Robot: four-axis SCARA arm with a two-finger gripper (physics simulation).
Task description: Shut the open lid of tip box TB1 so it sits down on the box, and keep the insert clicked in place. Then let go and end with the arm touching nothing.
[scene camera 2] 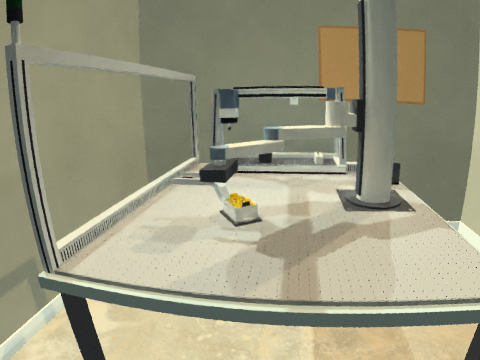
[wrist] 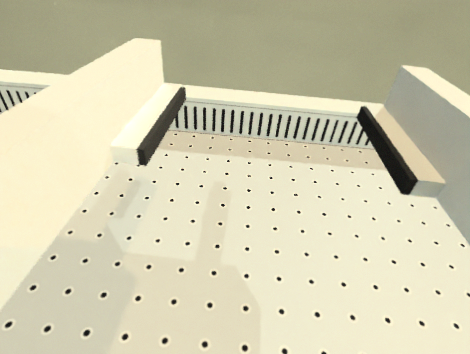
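Pixels of known places: gripper, fingertip midpoint: [scene camera 2: 177, 177] [wrist: 274, 81]; arm's base at its link origin: [scene camera 2: 372, 202].
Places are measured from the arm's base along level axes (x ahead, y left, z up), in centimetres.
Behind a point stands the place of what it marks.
Observation:
Tip box TB1 [scene camera 2: 243, 214] {z 4.5, x 53.0, y 29.1 cm} is a small white box on a dark base plate, in scene camera 2. Its white lid [scene camera 2: 222, 192] {z 13.2, x 59.5, y 31.7 cm} stands open, tilted up and back on the box's left side. The yellow insert [scene camera 2: 239, 199] {z 7.0, x 55.9, y 20.3 cm} sits in the box; whether it is clicked in cannot be told. My gripper [scene camera 2: 183, 178] {z 16.7, x 77.2, y 26.7 cm} [wrist: 274, 81] {z 16.7, x 77.2, y 26.7 cm} is shut on nothing, with a gap between its black pads. It is low over the table, behind and left of the box, fingers pointing left. Its body is just above the lid's top edge; whether they touch cannot be told. The box and lid do not show in the wrist view.
The perforated table top [scene camera 2: 200, 270] {z 1.3, x 59.0, y 62.4 cm} [wrist: 300, 240] {z 1.3, x 82.7, y 21.6 cm} has a slotted rail [scene camera 2: 115, 220] {z 2.5, x 100.3, y 36.9 cm} [wrist: 250, 118] {z 3.9, x 100.4, y 26.4 cm} along its left edge. A tall frame [scene camera 2: 100, 59] {z 61.1, x 100.4, y 35.9 cm} stands at the left. A gantry frame [scene camera 2: 280, 93] {z 47.5, x 43.6, y -62.3 cm} stands at the back. The arm's column [scene camera 2: 378, 120] {z 36.2, x 1.9, y 7.2 cm} stands at the right.

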